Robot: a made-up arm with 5 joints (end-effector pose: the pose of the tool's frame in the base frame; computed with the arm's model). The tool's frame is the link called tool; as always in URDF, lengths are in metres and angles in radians.
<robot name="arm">
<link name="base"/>
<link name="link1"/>
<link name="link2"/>
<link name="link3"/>
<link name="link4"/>
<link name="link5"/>
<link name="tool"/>
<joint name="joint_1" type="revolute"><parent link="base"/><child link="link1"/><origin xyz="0.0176 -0.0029 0.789"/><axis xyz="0 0 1"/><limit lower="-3.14" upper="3.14" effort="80" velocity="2"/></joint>
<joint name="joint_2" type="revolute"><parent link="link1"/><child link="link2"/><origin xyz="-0.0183 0.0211 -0.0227"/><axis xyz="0 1 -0.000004"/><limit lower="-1.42" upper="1.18" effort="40" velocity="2"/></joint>
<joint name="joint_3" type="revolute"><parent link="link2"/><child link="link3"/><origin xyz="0.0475 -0.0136 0.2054"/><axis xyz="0 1 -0.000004"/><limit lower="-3.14" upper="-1.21" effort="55" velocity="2.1"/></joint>
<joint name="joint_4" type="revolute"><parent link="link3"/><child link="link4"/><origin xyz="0.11 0.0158 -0.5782"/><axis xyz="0 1 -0.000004"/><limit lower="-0.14" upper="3.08" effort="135" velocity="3.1"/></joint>
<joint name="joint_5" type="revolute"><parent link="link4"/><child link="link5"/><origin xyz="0.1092 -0.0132 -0.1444"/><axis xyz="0 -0.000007 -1"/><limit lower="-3.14" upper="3.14" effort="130" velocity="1.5"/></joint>
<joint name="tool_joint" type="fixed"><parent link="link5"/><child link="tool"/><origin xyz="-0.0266 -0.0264 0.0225" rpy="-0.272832 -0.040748 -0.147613"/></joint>
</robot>
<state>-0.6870 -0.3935 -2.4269 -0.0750 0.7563</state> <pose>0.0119 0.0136 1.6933 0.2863 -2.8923 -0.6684</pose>
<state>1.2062 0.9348 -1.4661 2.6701 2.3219</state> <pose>0.1165 0.3897 0.3818 -2.4213 -0.5429 -0.8018</pose>
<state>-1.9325 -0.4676 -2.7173 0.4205 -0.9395</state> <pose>0.0863 0.2547 1.6996 -3.0216 -0.6000 -0.3377</pose>
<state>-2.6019 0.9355 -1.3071 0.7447 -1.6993</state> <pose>-0.4801 -0.2860 0.1871 0.0743 -0.0813 -1.0612</pose>
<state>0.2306 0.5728 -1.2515 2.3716 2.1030</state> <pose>0.4435 0.1448 0.4478 -2.0673 0.8352 -1.3828</pose>
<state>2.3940 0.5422 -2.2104 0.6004 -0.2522</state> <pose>-0.5858 0.5867 1.1036 1.1481 -0.8462 2.0142</pose>
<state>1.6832 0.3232 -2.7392 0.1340 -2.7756</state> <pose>-0.0515 0.3838 1.6398 0.9802 2.2451 -0.6454</pose>
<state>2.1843 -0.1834 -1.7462 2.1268 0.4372</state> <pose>-0.2925 0.4420 1.1489 -0.3952 -0.2097 1.5951</pose>
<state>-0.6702 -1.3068 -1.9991 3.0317 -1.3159</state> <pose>-0.1930 0.1355 1.3355 -0.4764 -0.2759 0.4704</pose>
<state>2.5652 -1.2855 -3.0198 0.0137 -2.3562</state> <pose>0.8068 -0.5278 0.9135 0.2240 -1.9651 -1.2309</pose>
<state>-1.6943 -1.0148 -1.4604 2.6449 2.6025</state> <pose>0.0391 -0.2065 1.2974 -0.0547 -0.4449 1.7869</pose>
